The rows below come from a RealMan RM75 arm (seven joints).
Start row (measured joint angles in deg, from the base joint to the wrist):
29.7 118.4 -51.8 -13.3 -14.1 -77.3 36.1
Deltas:
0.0 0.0 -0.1 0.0 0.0 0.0 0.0
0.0 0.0 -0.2 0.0 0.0 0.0 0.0
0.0 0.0 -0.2 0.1 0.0 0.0 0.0
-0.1 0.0 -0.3 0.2 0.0 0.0 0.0
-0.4 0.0 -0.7 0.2 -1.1 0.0 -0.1
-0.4 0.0 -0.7 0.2 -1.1 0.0 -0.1
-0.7 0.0 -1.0 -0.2 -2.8 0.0 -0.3
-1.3 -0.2 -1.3 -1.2 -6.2 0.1 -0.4
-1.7 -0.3 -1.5 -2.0 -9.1 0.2 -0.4
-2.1 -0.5 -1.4 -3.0 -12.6 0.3 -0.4
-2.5 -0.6 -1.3 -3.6 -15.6 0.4 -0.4
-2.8 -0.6 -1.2 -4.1 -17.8 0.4 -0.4
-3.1 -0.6 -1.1 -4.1 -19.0 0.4 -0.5
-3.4 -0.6 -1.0 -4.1 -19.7 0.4 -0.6
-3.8 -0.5 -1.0 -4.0 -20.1 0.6 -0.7
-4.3 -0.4 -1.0 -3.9 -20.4 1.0 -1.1
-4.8 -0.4 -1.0 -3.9 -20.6 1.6 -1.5
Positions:
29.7 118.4 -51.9 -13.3 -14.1 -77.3 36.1
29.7 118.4 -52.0 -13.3 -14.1 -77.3 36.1
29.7 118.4 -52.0 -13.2 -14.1 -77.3 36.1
29.6 118.4 -52.1 -13.1 -14.1 -77.3 36.1
29.3 118.4 -52.5 -13.1 -15.2 -77.3 36.0
29.3 118.4 -52.5 -13.1 -15.2 -77.3 36.0
29.0 118.4 -52.8 -13.5 -16.9 -77.3 35.8
28.4 118.2 -53.1 -14.5 -20.3 -77.2 35.7
28.0 118.1 -53.3 -15.3 -23.2 -77.1 35.7
27.6 117.9 -53.2 -16.3 -26.7 -77.0 35.7
27.2 117.8 -53.1 -16.9 -29.7 -76.9 35.7
26.9 117.8 -53.0 -17.4 -31.9 -76.9 35.7
26.6 117.8 -52.9 -17.4 -33.1 -76.9 35.6
26.3 117.8 -52.8 -17.4 -33.8 -76.9 35.5
25.9 117.9 -52.8 -17.3 -34.2 -76.7 35.4
25.4 118.0 -52.8 -17.2 -34.5 -76.3 35.0
24.9 118.0 -52.8 -17.2 -34.7 -75.7 34.6

